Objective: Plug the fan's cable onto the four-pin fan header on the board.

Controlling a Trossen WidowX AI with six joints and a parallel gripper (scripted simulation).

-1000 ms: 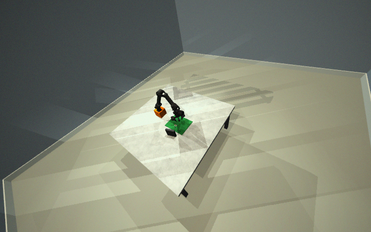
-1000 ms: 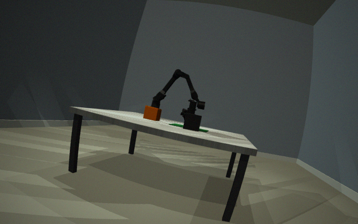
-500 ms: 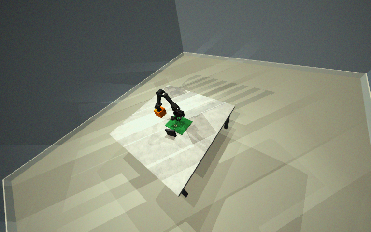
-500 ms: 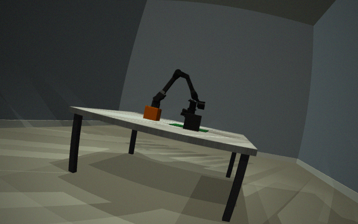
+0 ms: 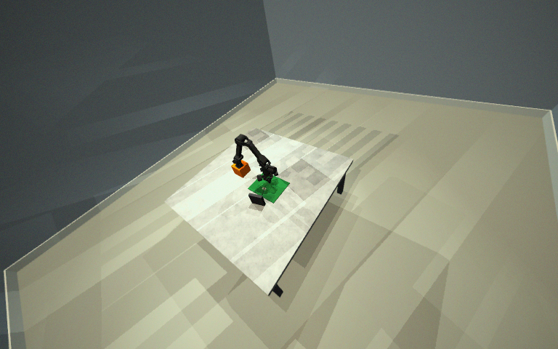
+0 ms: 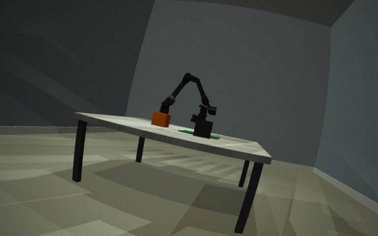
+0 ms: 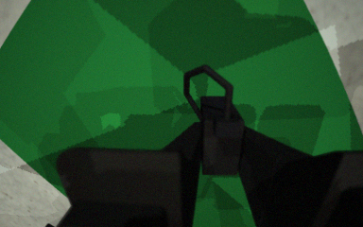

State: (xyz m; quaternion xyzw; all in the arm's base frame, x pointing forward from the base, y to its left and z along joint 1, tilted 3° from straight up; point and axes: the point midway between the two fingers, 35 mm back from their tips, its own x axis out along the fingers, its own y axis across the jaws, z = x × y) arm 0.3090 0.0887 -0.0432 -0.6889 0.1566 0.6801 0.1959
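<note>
Now: gripper tip 4 cm to the left of the board, 3 cm above it and 2 cm short of it. From my gripper tip the other things lie so: black fan: 20 cm to the right, 9 cm ahead, 4 cm above; white four-pin fan header: 8 cm to the right, 2 cm below, 2 cm ahead; black plug: 1 cm above.
</note>
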